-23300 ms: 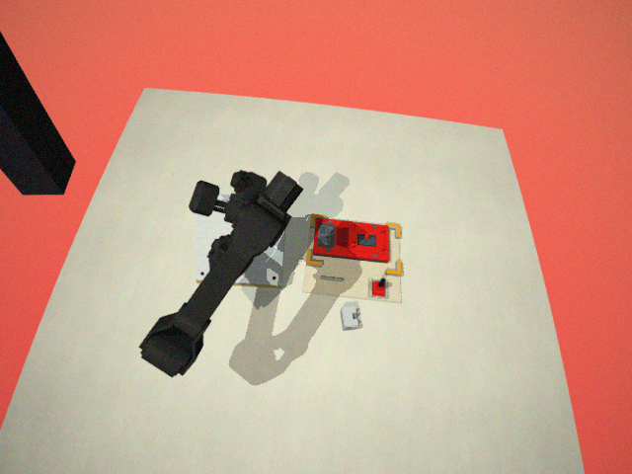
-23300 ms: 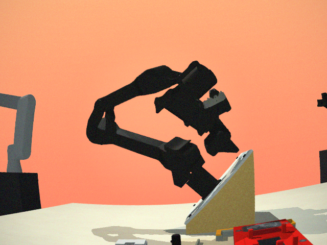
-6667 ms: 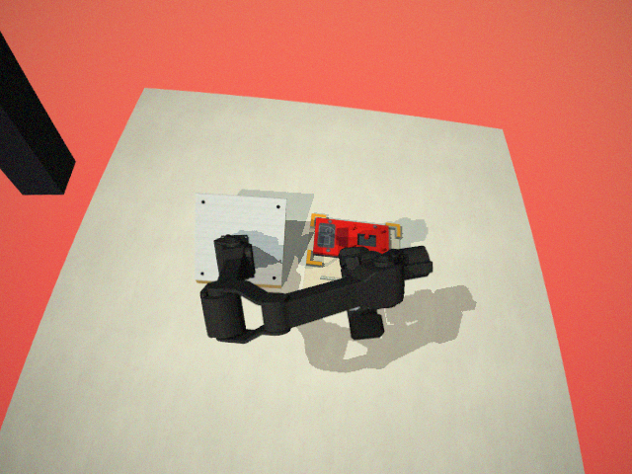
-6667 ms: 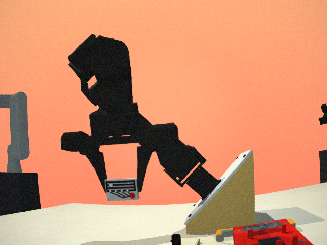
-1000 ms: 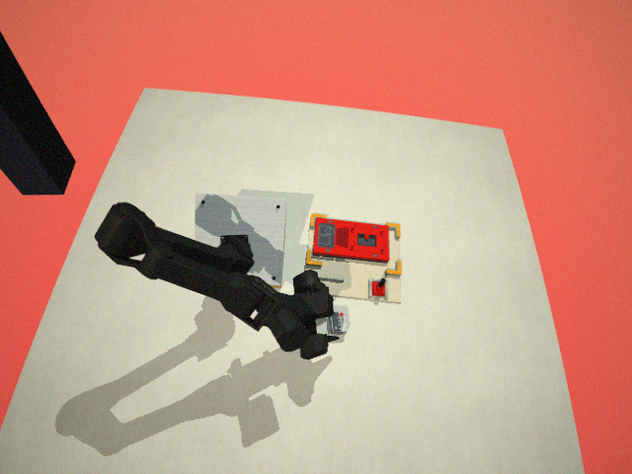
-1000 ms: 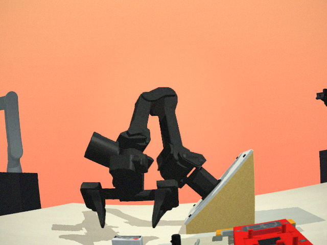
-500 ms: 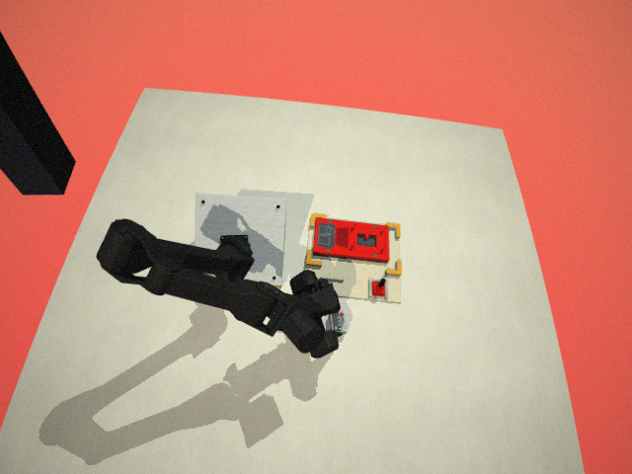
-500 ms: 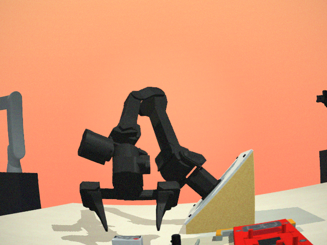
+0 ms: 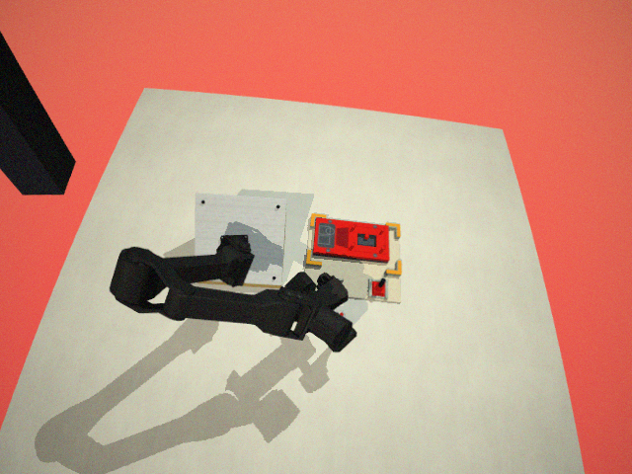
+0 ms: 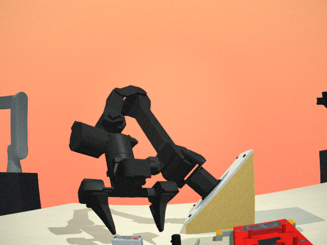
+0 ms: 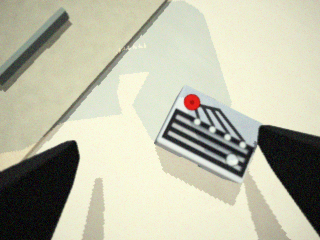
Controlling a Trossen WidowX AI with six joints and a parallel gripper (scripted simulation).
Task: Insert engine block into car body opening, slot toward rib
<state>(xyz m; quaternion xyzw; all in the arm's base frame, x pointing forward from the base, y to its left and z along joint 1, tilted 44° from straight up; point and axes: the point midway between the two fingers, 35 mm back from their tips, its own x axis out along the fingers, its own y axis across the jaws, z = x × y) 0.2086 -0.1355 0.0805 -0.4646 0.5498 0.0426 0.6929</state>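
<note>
The engine block is 1 cm ahead of my gripper tip, 2 cm to the right of it and 2 cm below it.
</note>
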